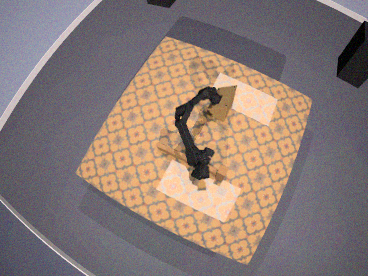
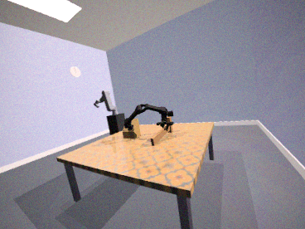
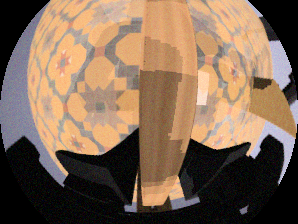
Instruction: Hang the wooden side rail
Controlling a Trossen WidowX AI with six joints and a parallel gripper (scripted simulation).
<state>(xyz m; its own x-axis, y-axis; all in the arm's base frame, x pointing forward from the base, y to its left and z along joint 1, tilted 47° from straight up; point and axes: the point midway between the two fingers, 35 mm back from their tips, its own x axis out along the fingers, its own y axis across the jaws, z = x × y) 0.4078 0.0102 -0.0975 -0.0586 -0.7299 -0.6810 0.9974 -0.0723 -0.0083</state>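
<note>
Right now my gripper tip is 12 cm to the right of the headboard post and 5 cm below it.
</note>
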